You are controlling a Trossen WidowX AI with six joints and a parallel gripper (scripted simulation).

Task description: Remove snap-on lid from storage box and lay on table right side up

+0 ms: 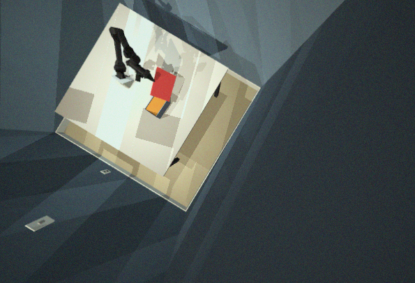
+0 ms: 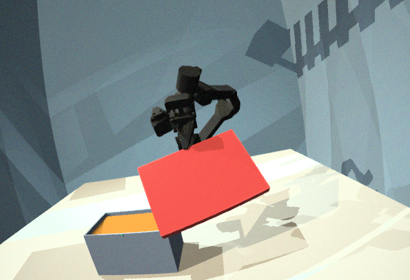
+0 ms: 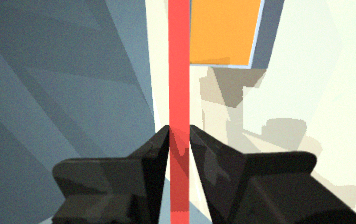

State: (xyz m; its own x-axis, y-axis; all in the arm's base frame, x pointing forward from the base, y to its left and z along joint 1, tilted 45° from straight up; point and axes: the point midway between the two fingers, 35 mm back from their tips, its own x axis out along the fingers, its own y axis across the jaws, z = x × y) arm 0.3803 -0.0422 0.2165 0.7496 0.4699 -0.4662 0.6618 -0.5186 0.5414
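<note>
The red lid is 6 cm ahead of my gripper tip, 3 cm to the left of it and 5 cm below it. The rest, counted from my gripper tip: grey-blue storage box 6 cm ahead, 15 cm to the right, 18 cm below.
</note>
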